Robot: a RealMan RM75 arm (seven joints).
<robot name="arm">
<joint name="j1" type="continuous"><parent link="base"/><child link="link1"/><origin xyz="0 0 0.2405"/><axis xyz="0 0 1"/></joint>
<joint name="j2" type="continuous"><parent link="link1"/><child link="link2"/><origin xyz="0 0 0" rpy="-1.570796 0 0"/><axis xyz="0 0 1"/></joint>
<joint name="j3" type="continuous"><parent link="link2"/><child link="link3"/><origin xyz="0 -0.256 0" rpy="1.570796 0 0"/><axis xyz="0 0 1"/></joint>
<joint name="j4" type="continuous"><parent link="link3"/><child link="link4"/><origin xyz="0 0 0" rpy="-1.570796 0 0"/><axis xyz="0 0 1"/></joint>
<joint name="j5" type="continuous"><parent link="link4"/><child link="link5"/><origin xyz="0 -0.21 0" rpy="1.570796 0 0"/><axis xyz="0 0 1"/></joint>
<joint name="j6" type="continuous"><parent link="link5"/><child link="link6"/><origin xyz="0 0 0" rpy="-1.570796 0 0"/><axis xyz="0 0 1"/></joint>
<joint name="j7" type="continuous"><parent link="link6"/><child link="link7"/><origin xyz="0 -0.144 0" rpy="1.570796 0 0"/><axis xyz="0 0 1"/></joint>
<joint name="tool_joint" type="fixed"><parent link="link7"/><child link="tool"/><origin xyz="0 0 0"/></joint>
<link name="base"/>
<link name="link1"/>
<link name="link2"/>
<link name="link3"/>
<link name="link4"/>
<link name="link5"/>
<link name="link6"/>
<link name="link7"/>
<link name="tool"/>
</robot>
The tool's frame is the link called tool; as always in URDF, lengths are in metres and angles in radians. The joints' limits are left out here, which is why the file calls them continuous.
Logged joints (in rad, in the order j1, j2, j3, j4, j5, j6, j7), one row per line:
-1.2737 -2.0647 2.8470 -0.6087 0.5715 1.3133 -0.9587
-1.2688 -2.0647 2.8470 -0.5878 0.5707 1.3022 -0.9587
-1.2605 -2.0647 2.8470 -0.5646 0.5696 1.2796 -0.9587
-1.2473 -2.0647 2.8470 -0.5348 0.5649 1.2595 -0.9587
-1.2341 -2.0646 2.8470 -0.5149 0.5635 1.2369 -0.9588
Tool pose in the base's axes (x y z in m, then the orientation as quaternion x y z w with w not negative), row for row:
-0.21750 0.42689 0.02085 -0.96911 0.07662 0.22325 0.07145
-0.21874 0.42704 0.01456 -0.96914 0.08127 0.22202 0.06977
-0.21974 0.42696 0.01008 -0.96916 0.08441 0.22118 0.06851
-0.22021 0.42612 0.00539 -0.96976 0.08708 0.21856 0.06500
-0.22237 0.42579 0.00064 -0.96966 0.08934 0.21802 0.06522
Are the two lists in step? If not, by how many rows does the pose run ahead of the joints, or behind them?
The pose runs 2 rows behind the joints: the pose in row i belongs to the joints in row i - 2.
